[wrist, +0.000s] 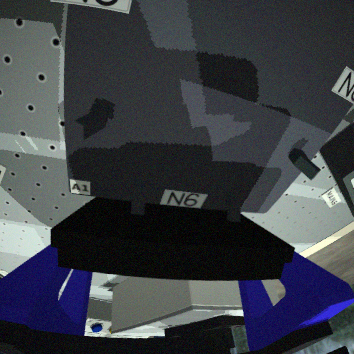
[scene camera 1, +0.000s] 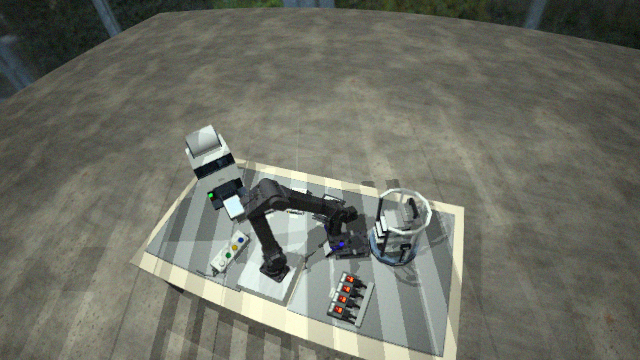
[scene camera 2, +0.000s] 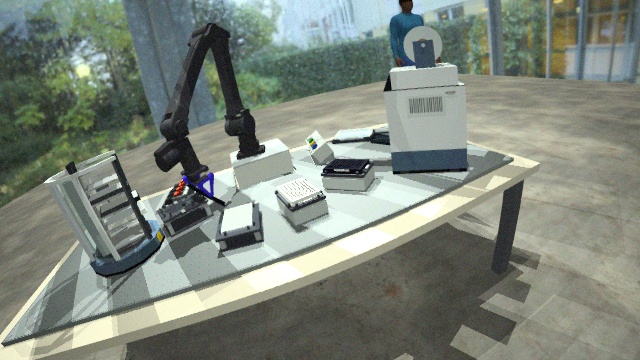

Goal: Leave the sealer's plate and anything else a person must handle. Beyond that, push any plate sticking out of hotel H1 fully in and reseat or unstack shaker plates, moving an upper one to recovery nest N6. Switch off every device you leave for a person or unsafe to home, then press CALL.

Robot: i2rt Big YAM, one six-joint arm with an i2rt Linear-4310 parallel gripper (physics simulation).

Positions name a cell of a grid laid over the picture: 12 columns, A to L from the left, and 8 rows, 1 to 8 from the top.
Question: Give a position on a nest floor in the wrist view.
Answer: H3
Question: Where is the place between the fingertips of my gripper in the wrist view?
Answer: At F5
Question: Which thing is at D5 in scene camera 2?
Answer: My gripper.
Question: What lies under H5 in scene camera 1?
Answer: A plate hotel.
